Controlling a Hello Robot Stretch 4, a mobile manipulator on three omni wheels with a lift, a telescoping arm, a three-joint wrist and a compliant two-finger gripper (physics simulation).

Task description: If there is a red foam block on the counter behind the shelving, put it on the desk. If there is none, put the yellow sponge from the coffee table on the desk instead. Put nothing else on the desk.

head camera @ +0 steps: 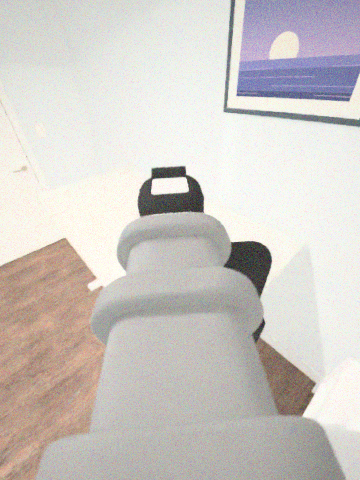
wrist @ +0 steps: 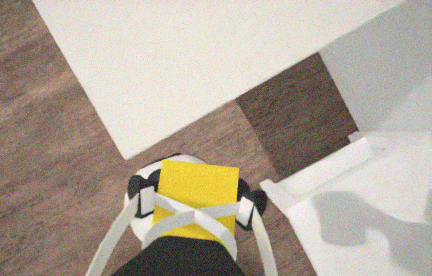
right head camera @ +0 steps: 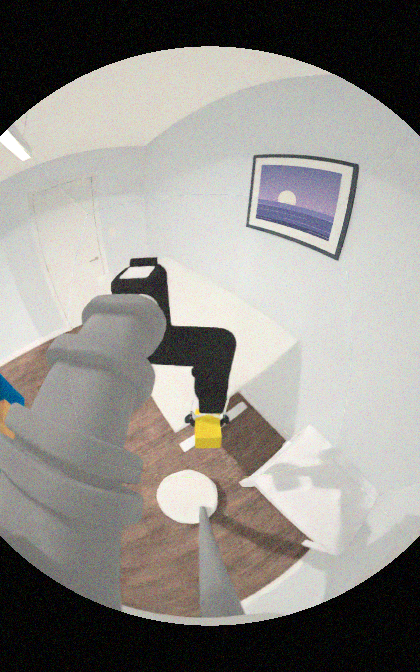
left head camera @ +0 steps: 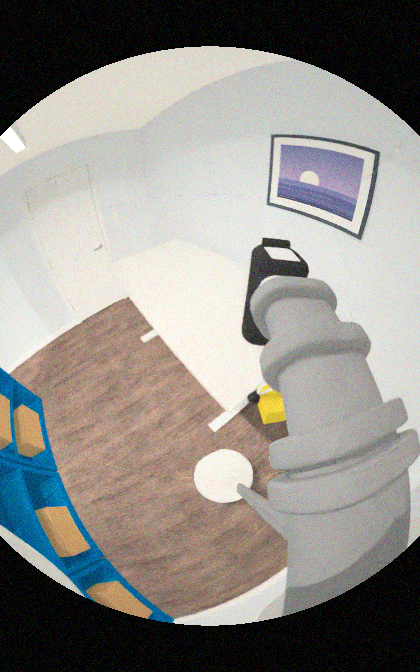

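Note:
A yellow sponge is between the two fingertips of my gripper, which is shut on it. In the wrist view the sponge is in the air, just off the near corner of the white desk, with floor and a round white disc beneath it. In the head camera view my arm hides the sponge and fingers. No red foam block, counter or coffee table shows in these views.
The round white disc has a grey pole. A white chair-like piece stands right of the gripper. Blue shelving with tan boxes is at the left. A framed picture hangs above the desk.

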